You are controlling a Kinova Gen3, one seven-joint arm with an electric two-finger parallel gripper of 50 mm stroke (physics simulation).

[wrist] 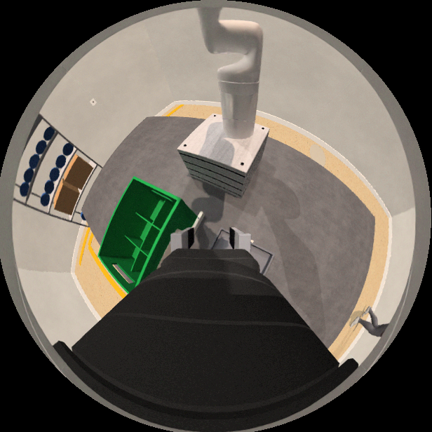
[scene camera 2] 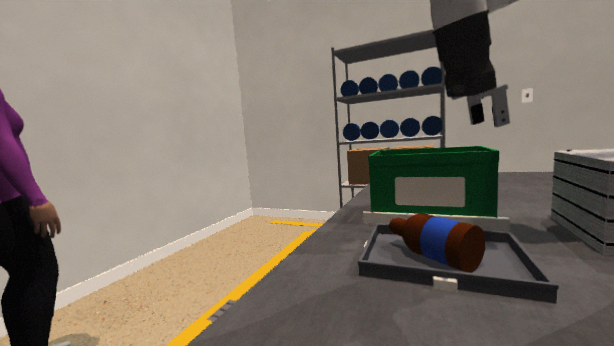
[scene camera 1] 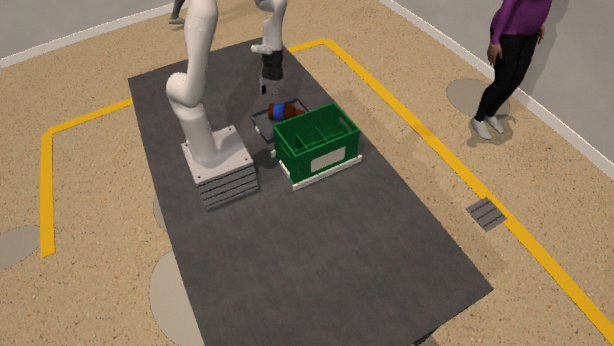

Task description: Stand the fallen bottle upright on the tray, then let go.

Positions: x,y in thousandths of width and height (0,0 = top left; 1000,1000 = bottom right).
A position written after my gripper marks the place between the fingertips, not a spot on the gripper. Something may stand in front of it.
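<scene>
My gripper: wrist view (490,543), scene camera 2 (797,357), scene camera 1 (437,276).
</scene>
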